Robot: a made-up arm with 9 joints.
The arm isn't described. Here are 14 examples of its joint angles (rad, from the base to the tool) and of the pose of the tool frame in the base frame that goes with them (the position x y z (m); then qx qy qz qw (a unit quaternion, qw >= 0)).
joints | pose
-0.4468 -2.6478 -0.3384 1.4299 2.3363 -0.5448 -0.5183 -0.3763 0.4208 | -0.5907 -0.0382 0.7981 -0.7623 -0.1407 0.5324 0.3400
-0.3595 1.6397 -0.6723 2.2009 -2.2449 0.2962 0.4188 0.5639 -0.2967 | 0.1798 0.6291 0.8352 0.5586 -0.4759 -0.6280 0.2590
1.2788 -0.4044 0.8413 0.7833 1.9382 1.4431 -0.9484 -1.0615 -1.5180 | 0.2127 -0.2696 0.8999 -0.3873 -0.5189 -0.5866 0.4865
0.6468 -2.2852 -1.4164 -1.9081 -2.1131 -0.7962 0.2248 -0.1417 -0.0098 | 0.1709 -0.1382 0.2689 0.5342 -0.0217 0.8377 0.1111
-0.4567 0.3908 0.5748 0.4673 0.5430 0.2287 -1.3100 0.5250 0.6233 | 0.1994 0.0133 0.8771 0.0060 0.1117 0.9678 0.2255
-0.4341 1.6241 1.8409 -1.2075 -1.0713 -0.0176 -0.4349 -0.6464 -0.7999 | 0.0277 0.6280 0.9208 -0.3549 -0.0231 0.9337 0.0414
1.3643 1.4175 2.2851 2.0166 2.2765 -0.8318 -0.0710 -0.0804 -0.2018 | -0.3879 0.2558 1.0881 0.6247 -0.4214 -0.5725 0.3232
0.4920 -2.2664 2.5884 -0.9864 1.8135 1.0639 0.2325 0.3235 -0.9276 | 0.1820 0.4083 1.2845 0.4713 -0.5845 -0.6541 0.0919
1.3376 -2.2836 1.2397 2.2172 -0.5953 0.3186 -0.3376 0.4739 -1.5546 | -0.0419 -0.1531 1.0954 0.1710 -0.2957 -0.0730 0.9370
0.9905 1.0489 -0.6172 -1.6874 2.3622 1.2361 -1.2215 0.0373 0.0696 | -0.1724 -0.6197 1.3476 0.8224 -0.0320 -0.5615 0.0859
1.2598 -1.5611 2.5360 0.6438 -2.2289 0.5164 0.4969 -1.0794 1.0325 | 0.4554 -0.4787 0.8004 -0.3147 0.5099 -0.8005 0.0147
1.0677 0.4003 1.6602 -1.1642 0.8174 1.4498 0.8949 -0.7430 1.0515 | -0.4314 0.3254 1.0405 0.3721 -0.7442 -0.2746 0.4820
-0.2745 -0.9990 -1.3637 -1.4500 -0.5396 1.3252 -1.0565 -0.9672 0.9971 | 0.1469 0.3755 0.1557 -0.2548 0.8044 -0.5242 0.1150
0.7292 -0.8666 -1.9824 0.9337 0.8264 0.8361 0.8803 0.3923 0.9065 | -0.0561 0.2500 0.5796 -0.7327 0.5560 -0.2902 0.2643
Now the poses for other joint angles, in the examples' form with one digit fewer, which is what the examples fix.
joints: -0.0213 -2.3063 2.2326 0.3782 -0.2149 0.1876 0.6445 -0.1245 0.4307
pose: -0.107 0.197 0.899 -0.766 -0.606 0.068 0.203
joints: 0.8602 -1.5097 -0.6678 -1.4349 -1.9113 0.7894 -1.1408 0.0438 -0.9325
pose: 0.076 0.085 0.466 -0.128 -0.063 -0.860 0.490
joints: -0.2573 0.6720 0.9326 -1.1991 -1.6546 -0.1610 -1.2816 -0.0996 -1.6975
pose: 0.167 0.640 0.892 -0.654 -0.724 -0.054 0.210
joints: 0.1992 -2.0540 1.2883 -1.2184 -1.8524 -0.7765 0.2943 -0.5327 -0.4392
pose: -0.472 0.662 0.745 0.860 -0.296 0.006 0.415
